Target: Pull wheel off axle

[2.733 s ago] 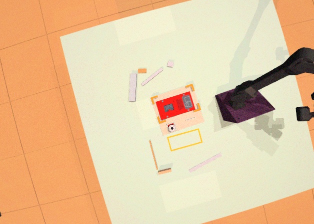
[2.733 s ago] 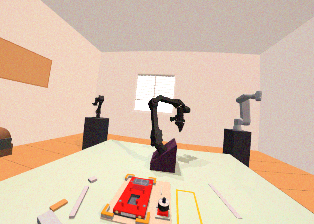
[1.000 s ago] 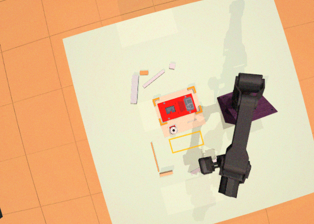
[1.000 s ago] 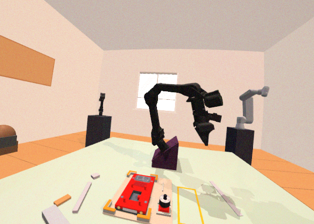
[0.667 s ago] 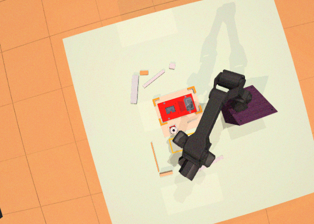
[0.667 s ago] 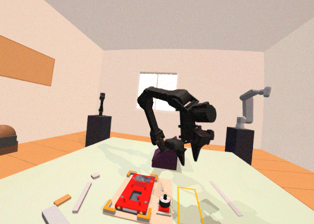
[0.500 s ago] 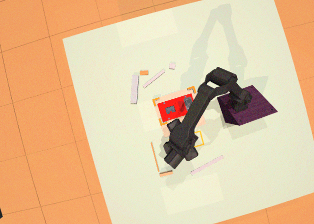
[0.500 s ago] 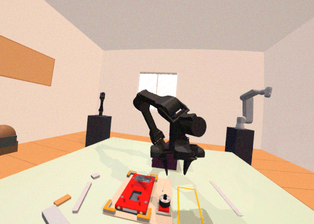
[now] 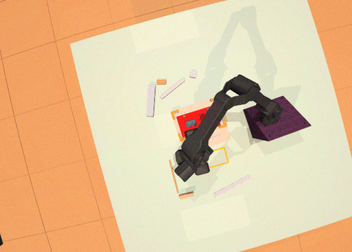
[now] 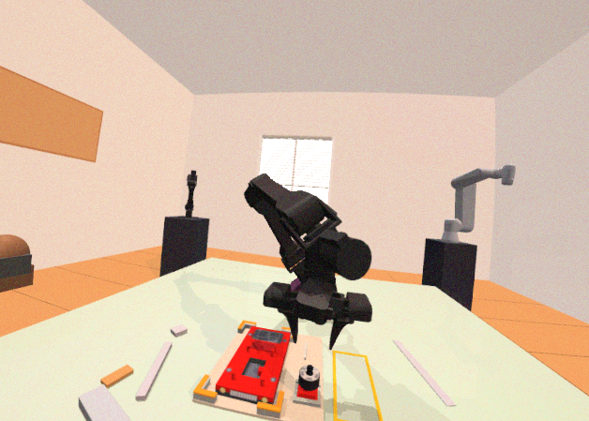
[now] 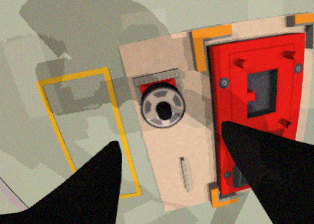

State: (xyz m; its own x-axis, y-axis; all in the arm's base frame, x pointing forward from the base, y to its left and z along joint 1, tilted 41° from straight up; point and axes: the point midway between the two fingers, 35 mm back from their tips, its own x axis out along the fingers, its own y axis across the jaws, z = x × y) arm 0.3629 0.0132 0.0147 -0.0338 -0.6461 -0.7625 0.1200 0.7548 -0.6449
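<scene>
The grey hub lies 7 cm below my gripper tip.
</scene>
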